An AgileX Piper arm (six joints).
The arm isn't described. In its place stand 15 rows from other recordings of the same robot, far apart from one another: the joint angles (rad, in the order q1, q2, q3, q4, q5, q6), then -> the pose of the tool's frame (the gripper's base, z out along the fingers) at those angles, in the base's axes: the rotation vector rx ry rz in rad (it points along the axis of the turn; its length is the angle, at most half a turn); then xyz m.
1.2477 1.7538 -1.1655 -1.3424 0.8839 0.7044 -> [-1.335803, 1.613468, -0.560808, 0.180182, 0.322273, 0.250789]
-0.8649 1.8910 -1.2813 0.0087 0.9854 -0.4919 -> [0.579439, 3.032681, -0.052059, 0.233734, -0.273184, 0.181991]
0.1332 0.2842 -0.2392 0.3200 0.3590 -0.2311 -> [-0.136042, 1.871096, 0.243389, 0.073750, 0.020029, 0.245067]
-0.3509 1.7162 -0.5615 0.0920 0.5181 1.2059 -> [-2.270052, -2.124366, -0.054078, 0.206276, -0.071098, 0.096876]
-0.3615 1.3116 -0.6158 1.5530 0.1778 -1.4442 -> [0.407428, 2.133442, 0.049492, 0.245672, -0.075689, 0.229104]
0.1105 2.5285 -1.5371 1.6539 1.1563 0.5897 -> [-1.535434, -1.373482, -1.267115, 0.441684, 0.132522, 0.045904]
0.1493 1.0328 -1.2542 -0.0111 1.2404 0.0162 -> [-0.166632, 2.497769, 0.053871, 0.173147, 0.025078, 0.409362]
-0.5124 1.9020 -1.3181 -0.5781 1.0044 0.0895 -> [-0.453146, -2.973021, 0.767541, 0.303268, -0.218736, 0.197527]
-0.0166 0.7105 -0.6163 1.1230 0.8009 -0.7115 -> [-0.190872, 1.978496, 0.853539, 0.126115, 0.056809, 0.327956]
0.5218 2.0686 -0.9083 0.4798 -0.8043 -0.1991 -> [-0.123064, 1.878361, 0.136944, 0.352342, 0.167677, 0.115154]
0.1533 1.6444 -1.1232 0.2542 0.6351 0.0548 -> [0.089961, 2.644730, 0.338166, 0.334453, 0.065414, 0.238091]
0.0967 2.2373 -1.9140 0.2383 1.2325 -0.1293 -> [-0.238255, 3.007430, 0.344069, 0.459609, 0.064942, 0.195645]
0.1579 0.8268 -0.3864 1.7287 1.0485 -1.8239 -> [-0.863748, 1.479471, 1.002349, 0.113095, 0.096875, 0.286761]
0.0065 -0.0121 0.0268 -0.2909 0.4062 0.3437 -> [0.142357, 1.881967, -0.051331, 0.051587, -0.009978, 0.169988]
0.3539 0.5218 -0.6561 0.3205 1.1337 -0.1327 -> [-0.553201, 2.417880, 0.512119, 0.055715, 0.048273, 0.305903]
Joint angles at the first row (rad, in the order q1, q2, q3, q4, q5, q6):
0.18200 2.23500 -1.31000 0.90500 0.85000 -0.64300
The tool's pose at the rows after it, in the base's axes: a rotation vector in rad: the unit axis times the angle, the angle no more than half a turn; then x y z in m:
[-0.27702, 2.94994, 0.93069, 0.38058, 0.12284, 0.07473]
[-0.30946, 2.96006, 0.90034, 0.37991, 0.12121, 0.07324]
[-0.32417, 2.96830, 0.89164, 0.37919, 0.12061, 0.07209]
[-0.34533, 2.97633, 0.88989, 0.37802, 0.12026, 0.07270]
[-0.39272, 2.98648, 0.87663, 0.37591, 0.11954, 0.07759]
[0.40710, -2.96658, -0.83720, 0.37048, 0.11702, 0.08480]
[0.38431, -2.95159, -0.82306, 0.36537, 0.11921, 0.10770]
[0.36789, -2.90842, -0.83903, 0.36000, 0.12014, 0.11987]
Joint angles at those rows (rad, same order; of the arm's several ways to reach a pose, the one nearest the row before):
0.18300 2.23699 -1.31101 0.86298 0.84101 -0.63398
0.18300 2.23801 -1.31101 0.83300 0.83800 -0.63300
0.18301 2.23999 -1.31098 0.82000 0.84099 -0.63200
0.18299 2.23801 -1.31100 0.80700 0.85200 -0.63201
0.18401 2.22399 -1.31098 0.77401 0.87299 -0.62700
0.18399 2.19901 -1.30300 0.71800 0.91000 -0.58301
0.19299 2.13900 -1.30300 0.67800 0.96500 -0.50201
0.19401 2.11001 -1.30300 0.67201 1.02699 -0.46600

